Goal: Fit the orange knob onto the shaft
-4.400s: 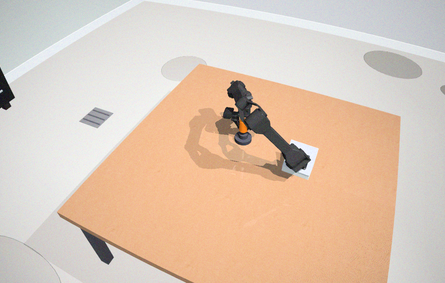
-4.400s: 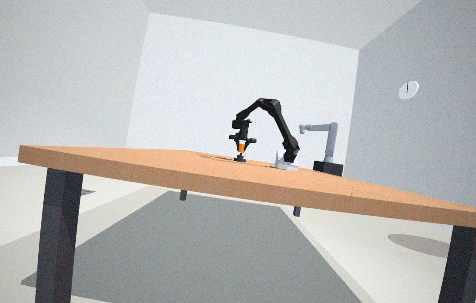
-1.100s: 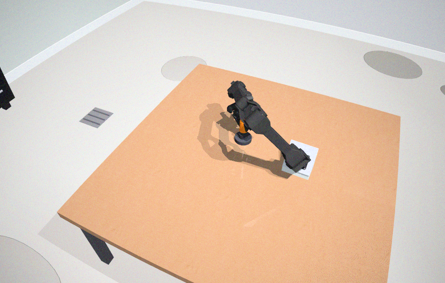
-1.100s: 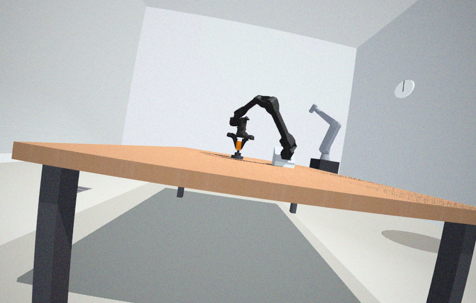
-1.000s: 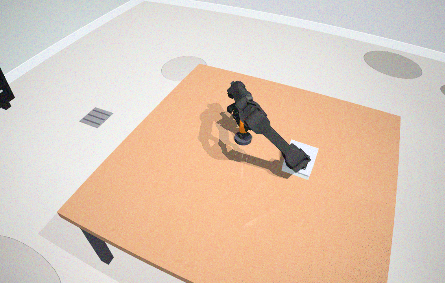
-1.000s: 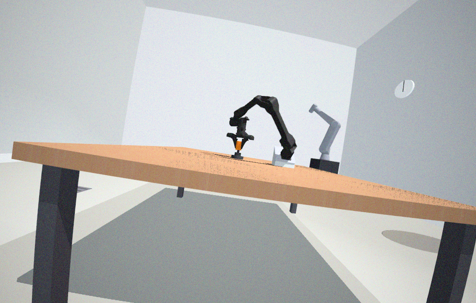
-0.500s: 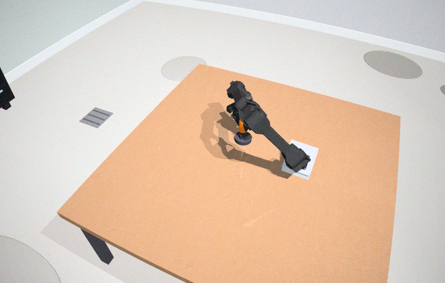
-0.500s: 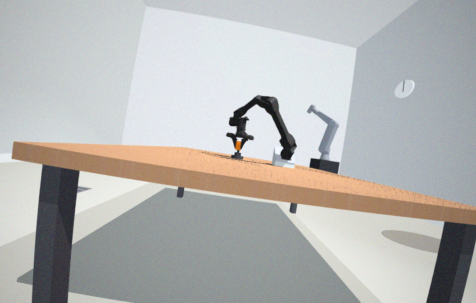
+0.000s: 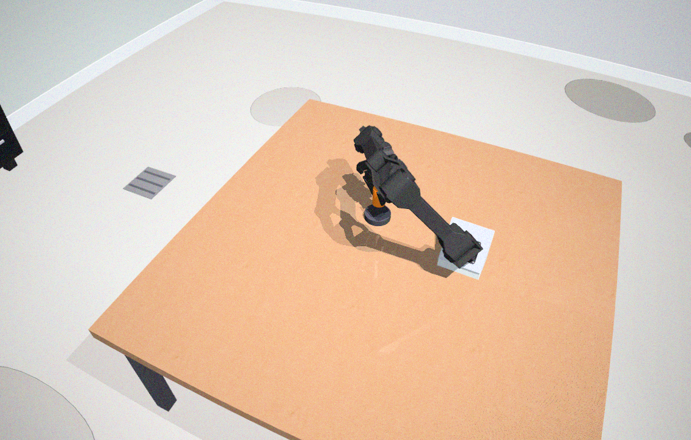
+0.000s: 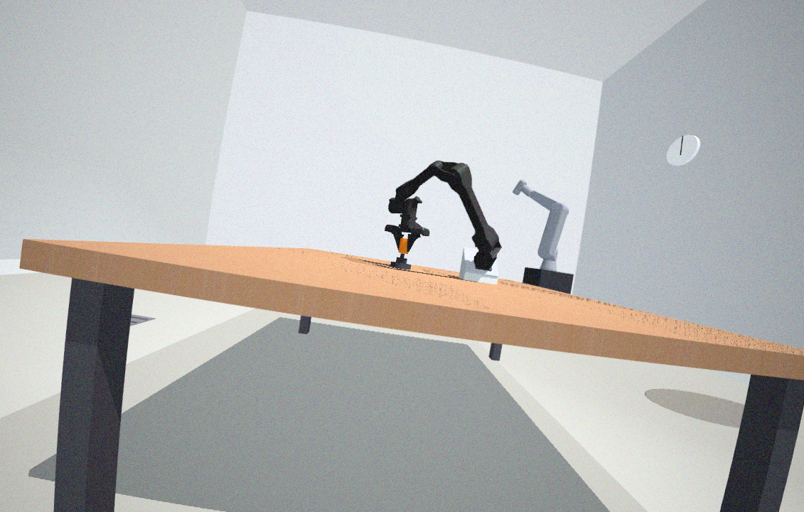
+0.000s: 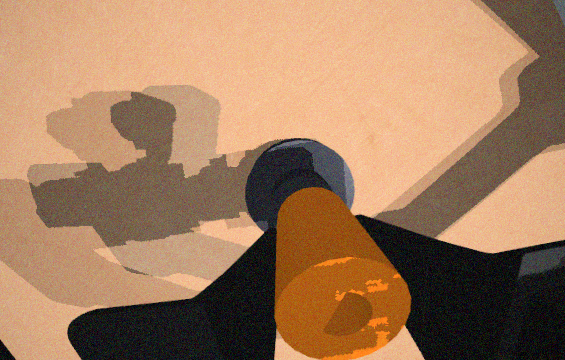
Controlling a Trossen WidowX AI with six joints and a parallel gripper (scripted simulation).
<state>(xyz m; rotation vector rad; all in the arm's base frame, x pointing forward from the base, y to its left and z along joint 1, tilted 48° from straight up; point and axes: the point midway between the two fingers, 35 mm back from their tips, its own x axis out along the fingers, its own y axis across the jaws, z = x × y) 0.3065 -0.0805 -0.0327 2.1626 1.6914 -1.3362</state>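
Right now the orange knob is 2 cm above my gripper tip. Round my gripper tip: pedestal (4 cm below).
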